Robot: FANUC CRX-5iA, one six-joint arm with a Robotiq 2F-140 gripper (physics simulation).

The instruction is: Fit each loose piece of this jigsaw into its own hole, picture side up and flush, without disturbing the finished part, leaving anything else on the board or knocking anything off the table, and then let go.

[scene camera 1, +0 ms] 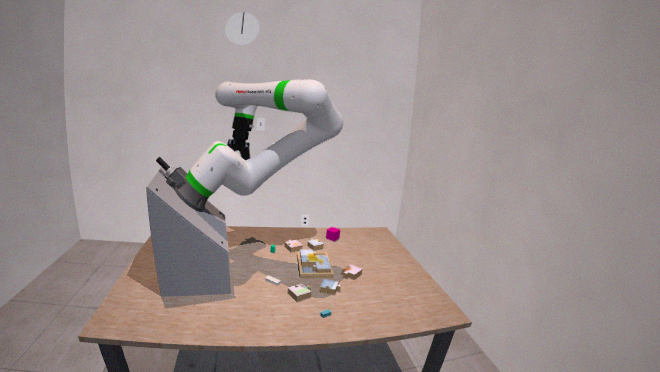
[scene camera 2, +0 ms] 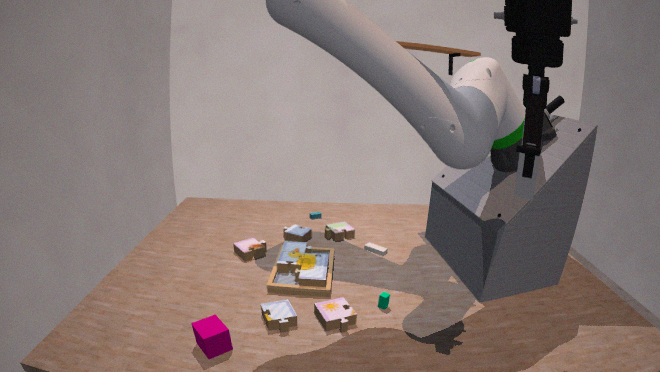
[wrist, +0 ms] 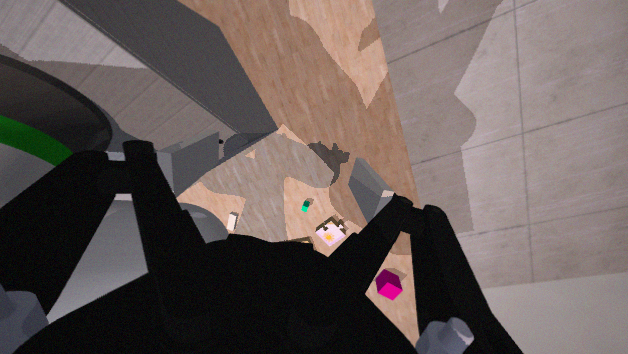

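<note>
My gripper (scene camera 1: 239, 151) (scene camera 2: 528, 170) (wrist: 288, 159) is open and empty, high above the table beside the arm's base. The wooden jigsaw frame (scene camera 1: 316, 274) (scene camera 2: 299, 290) holds a joined blue-and-yellow part (scene camera 1: 323, 263) (scene camera 2: 314, 273), with a recessed area at its near left in scene camera 2. Around it lie loose pieces, picture side up: a pink sun piece (scene camera 1: 293, 245) (scene camera 2: 332, 309) (wrist: 329, 234), a pale striped piece (scene camera 1: 315, 243) (scene camera 2: 280, 310), a pink-and-orange piece (scene camera 1: 353, 270) (scene camera 2: 247, 247), a blue piece (scene camera 1: 328, 285) (scene camera 2: 299, 231) and a green-and-pink piece (scene camera 1: 299, 290) (scene camera 2: 341, 229).
A magenta cube (scene camera 1: 333, 233) (scene camera 2: 212, 336) (wrist: 389, 284), a green block (scene camera 1: 273, 248) (scene camera 2: 384, 300) (wrist: 305, 206), a white block (scene camera 1: 272, 280) (scene camera 2: 375, 248) (wrist: 232, 221) and a teal block (scene camera 1: 326, 313) (scene camera 2: 315, 215) lie on the table. The grey base (scene camera 1: 192, 255) (scene camera 2: 535, 245) stands at one side.
</note>
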